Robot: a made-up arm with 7 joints.
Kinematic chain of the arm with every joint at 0, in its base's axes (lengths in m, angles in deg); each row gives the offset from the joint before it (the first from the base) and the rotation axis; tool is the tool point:
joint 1: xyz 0 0 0.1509 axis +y
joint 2: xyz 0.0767 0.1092 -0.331 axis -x
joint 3: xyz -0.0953 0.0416 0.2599 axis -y
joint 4: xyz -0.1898 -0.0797 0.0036 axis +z
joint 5: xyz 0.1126 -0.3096 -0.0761 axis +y
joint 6: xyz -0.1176 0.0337 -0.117 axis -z
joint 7: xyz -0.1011 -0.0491 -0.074 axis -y
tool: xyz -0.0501 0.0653 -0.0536
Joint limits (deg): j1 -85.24..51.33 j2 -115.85..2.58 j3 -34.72..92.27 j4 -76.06..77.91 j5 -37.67..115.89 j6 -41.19..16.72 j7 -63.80..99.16
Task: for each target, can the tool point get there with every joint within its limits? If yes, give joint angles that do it. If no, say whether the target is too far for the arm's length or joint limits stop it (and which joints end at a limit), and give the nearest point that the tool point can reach.
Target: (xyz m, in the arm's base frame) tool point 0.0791 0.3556 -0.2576
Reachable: yes | joints -51.05 -80.86 51.81 -62.93 39.74 -8.22 21.28
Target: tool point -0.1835 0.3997 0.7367
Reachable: no: joint limits stop it (at a limit: joint 1, joint 2, joint 3, joint 4) | nearest point -0.1765 0.2572 0.6712 | short by 0.157 m
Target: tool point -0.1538 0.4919 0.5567
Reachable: no: joint limits stop it (at a limit: joint 2, joint 3, joint 4) | nearest point -0.1591 0.2758 0.5708 | short by 0.217 m
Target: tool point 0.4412 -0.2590 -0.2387
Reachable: yes | joints -63.72 -47.18 13.73 39.09 43.69 -29.93 40.80
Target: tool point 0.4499 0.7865 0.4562
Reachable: no: joint limits stop it (at a limit: joint 1, joint 2, joint 5, joint 6) | nearest point 0.4249 0.5167 0.3556 | short by 0.289 m
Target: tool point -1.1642 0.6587 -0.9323
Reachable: no: too far | nearest point -0.6420 0.2073 -0.4464 | short by 0.844 m
